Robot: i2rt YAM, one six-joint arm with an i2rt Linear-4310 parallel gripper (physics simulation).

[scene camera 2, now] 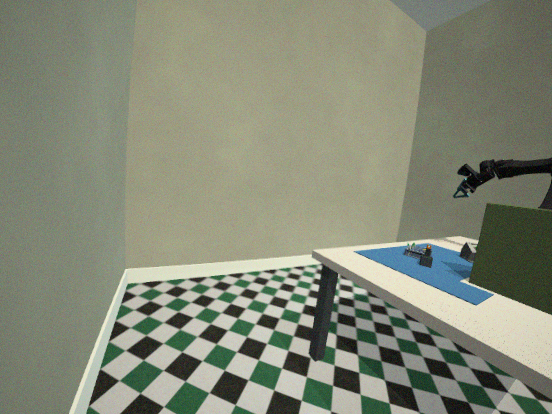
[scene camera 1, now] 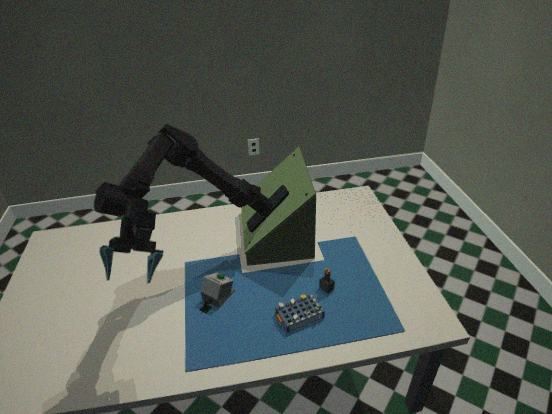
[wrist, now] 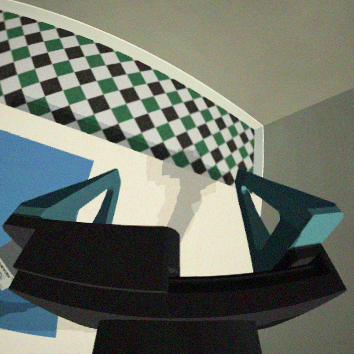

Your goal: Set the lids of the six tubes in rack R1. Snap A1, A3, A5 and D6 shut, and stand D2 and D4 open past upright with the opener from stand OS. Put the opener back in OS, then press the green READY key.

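Places are measured from the arm's base along level axes (x ahead, y left, z up), in millimetres.
Pixels of known places: gripper, fingertip midpoint: [scene camera 2: 455,193] [scene camera 1: 128,281] [wrist: 177,174]; arm's base, link origin: [scene camera 2: 540,249] [scene camera 1: 268,209].
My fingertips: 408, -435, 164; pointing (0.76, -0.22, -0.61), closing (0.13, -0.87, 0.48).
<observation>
Ahead of a thing's pixels: the offset from my fingertips to its top centre, as dx, dy, dz. "pt": to the spot under its first point. Level surfaces: height alone.
The grey rack R1 @[-34, +436, -254] [scene camera 1: 301,320] [scene camera 2: 414,253] stands on the blue mat with small tubes with white, yellow and green lids; the lid angles are too small to tell. The dark stand OS @[-116, +558, -273] [scene camera 1: 327,285] [scene camera 2: 426,261] is behind and to the right of the rack in scene camera 1, with the orange-tipped opener @[-116, +558, -228] [scene camera 1: 327,273] [scene camera 2: 429,248] upright in it. A grey box with the green READY key @[pt -200, +222, -242] [scene camera 1: 220,276] stands on the mat's left part. My gripper [scene camera 1: 128,281] [scene camera 2: 461,197] [wrist: 177,174] is open and empty, high above the table, left of the mat in scene camera 1.
The blue mat @[dz -313] [scene camera 1: 225,350] [scene camera 2: 390,262] lies on the white table @[dz -316] [scene camera 1: 65,280] [scene camera 2: 500,325]. A green wedge-shaped block [scene camera 1: 285,240] [scene camera 2: 515,255] carries the arm's base and rises behind the mat. In the wrist view the mat's edge [wrist: 45,165] shows at the left.
</observation>
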